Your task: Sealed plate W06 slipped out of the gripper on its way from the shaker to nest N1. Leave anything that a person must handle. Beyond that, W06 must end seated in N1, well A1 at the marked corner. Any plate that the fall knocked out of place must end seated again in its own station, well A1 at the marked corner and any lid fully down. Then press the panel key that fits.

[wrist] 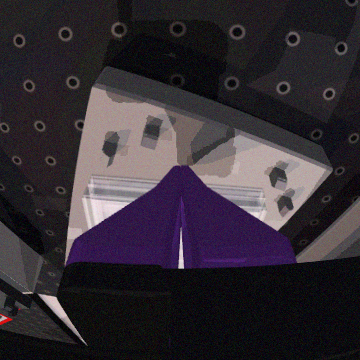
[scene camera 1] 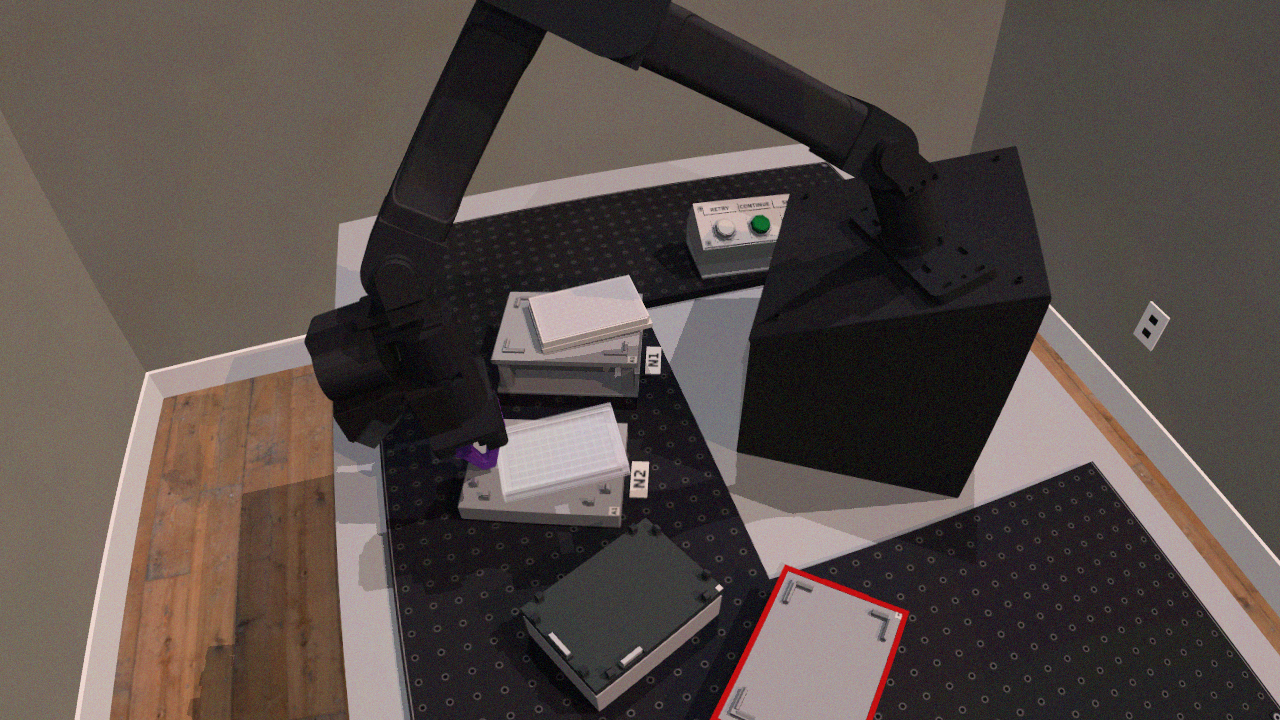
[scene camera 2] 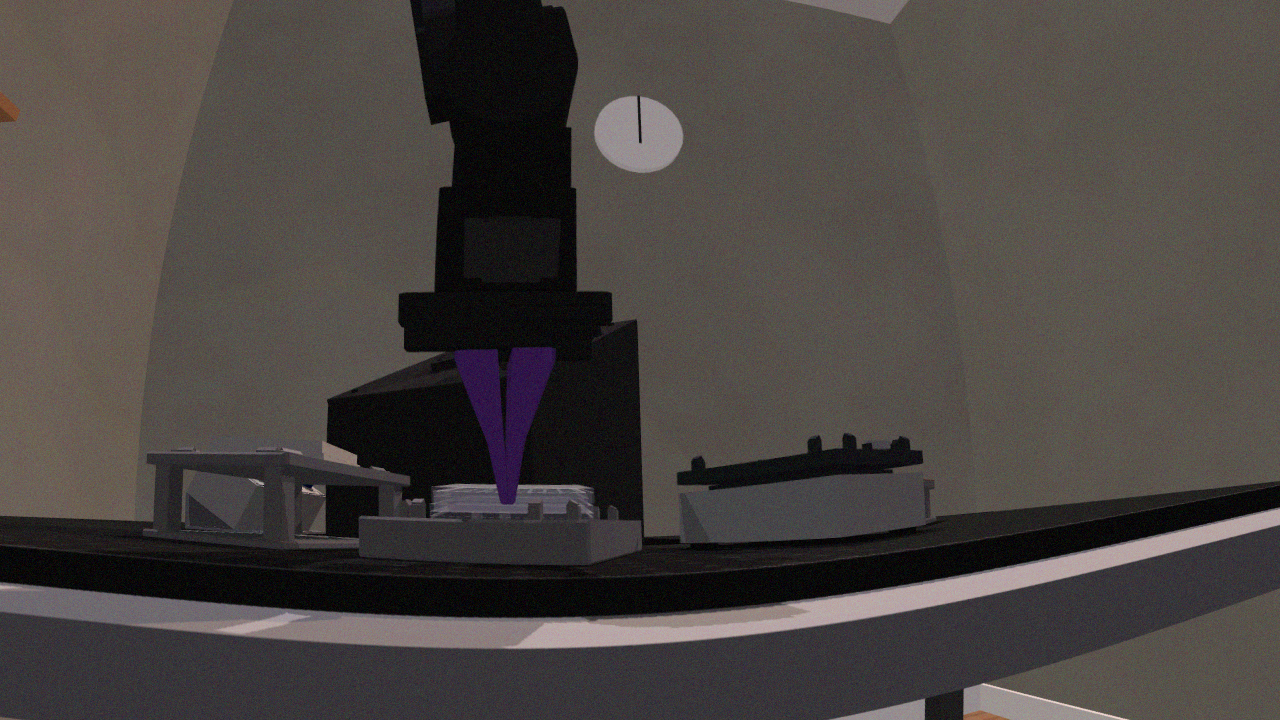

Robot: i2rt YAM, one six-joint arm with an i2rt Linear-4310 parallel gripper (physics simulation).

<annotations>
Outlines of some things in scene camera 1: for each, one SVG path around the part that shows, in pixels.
My gripper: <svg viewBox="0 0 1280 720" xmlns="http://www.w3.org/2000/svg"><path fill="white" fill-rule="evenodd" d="M469 350L468 358L462 366L463 369L451 379L447 377L432 383L412 378L421 387L435 388L444 386L463 424L460 428L430 437L431 448L436 457L444 459L455 456L486 470L497 465L499 448L508 443L508 436L496 391L491 388L484 358L480 356L473 358ZM472 443L478 442L479 446L486 445L486 453L480 453Z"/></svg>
A white sealed plate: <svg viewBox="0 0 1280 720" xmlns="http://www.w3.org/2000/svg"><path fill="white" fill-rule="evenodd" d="M630 275L529 298L528 307L543 354L652 328L653 323Z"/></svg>
</annotations>
